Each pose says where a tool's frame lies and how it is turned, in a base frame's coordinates. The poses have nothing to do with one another.
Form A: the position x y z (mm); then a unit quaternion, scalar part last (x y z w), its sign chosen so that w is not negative.
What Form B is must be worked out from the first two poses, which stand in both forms.
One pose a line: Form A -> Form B
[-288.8, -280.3, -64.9, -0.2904, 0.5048, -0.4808, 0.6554] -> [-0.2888, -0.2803, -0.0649, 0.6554, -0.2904, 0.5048, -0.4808]
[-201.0, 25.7, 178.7, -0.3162, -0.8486, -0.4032, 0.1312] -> [-0.2010, 0.0257, 0.1787, 0.1312, -0.3162, -0.8486, -0.4032]
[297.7, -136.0, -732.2, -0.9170, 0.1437, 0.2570, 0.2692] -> [0.2977, -0.1360, -0.7322, 0.2692, -0.9170, 0.1437, 0.2570]
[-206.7, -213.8, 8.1, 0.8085, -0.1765, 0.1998, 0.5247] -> [-0.2067, -0.2138, 0.0081, 0.5247, 0.8085, -0.1765, 0.1998]
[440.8, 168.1, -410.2, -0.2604, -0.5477, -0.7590, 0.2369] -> [0.4408, 0.1681, -0.4102, 0.2369, -0.2604, -0.5477, -0.7590]
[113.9, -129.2, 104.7, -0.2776, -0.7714, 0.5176, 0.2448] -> [0.1139, -0.1292, 0.1047, 0.2448, -0.2776, -0.7714, 0.5176]
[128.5, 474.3, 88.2, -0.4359, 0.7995, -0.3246, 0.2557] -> [0.1285, 0.4743, 0.0882, 0.2557, -0.4359, 0.7995, -0.3246]
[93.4, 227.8, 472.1, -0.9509, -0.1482, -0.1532, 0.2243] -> [0.0934, 0.2278, 0.4721, 0.2243, -0.9509, -0.1482, -0.1532]
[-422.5, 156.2, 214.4, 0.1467, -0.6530, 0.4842, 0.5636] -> [-0.4225, 0.1562, 0.2144, 0.5636, 0.1467, -0.6530, 0.4842]
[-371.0, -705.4, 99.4, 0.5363, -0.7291, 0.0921, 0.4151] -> [-0.3710, -0.7054, 0.0994, 0.4151, 0.5363, -0.7291, 0.0921]
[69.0, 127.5, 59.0, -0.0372, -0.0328, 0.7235, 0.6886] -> [0.0690, 0.1275, 0.0590, 0.6886, -0.0372, -0.0328, 0.7235]
